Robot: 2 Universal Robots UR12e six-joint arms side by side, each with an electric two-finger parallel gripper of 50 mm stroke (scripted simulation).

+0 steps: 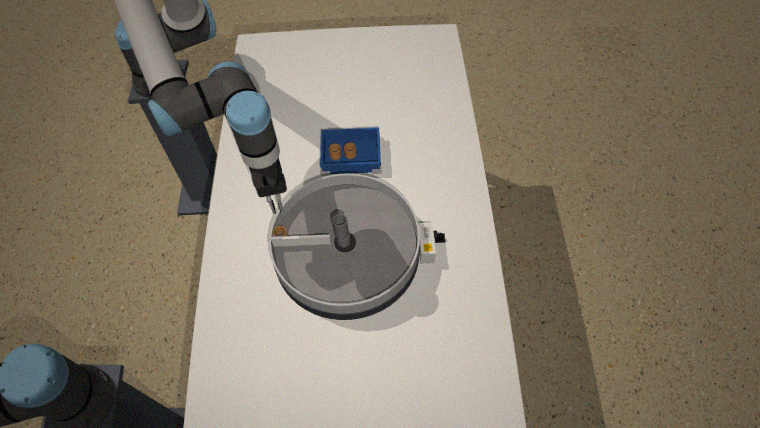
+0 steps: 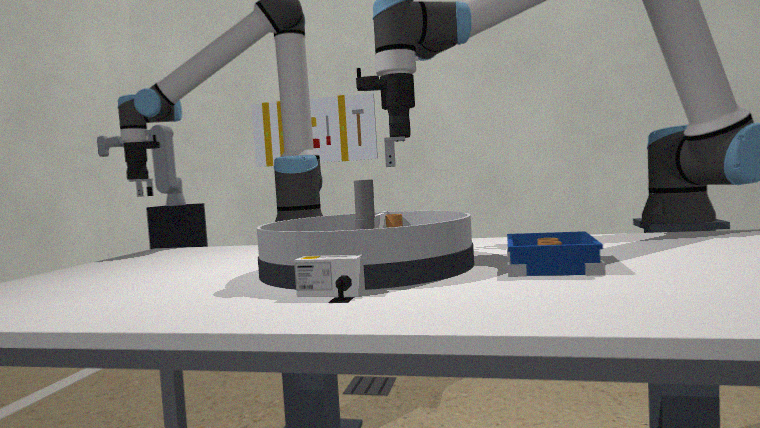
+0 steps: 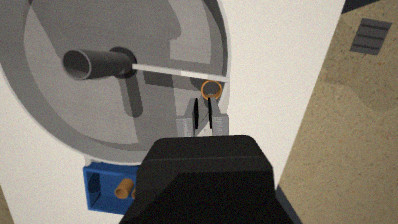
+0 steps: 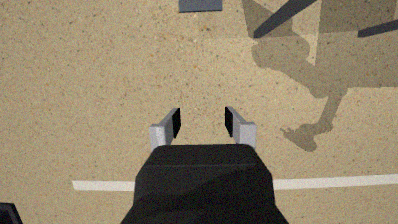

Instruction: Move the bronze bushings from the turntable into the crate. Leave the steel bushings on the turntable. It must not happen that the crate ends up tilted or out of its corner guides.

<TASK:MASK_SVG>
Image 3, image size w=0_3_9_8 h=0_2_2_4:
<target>left gripper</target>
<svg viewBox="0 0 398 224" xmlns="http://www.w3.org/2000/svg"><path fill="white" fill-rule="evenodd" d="M294 223L276 198L273 166L257 142L249 135L229 135L228 114L221 114L216 98L208 97L210 129L212 129L212 136L195 137L195 129L198 129L199 119L198 98L191 98L185 114L176 118L178 137L161 138L155 141L140 164L136 175L135 199L118 224Z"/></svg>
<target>blue crate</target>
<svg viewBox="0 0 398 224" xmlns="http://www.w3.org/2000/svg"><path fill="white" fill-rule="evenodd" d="M84 166L82 169L88 210L124 215L134 200L131 193L135 188L136 179L134 178L136 178L136 172L140 165L115 165L104 162L92 162L90 165ZM130 177L128 179L134 182L132 190L127 198L118 198L115 195L116 188L123 179Z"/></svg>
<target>steel bushing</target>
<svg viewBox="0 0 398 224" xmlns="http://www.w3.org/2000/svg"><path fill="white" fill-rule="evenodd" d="M62 54L62 68L72 79L81 81L102 78L109 72L108 59L101 52L70 48Z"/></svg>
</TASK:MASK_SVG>
